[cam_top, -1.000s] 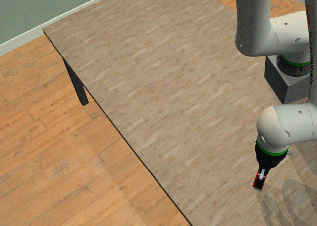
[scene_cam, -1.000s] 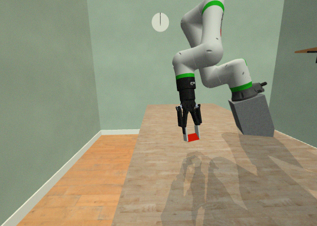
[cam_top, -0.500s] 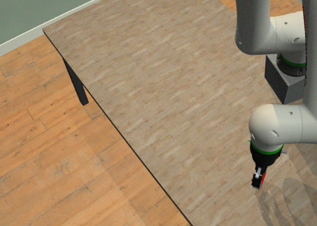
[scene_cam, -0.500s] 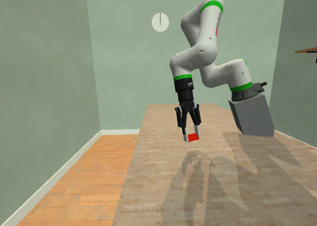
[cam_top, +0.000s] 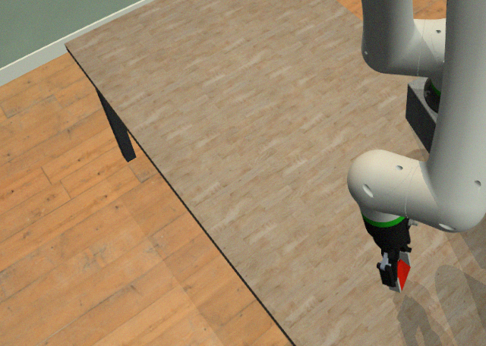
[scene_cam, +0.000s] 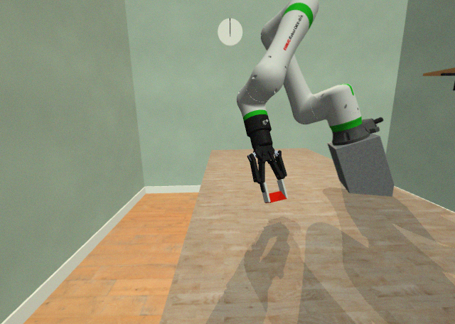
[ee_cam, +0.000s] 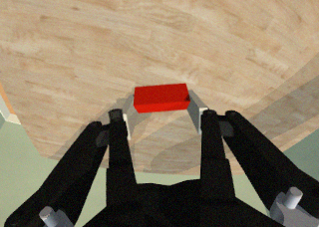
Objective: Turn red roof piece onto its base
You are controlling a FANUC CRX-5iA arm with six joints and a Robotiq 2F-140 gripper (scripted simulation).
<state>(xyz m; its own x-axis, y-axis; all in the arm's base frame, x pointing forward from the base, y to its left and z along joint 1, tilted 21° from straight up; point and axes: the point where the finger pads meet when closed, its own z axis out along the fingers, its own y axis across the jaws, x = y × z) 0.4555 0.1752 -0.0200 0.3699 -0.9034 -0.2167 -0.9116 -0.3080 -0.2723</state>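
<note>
Now: hand 2 cm above the red roof piece and 1 cm to the right of it.
</note>
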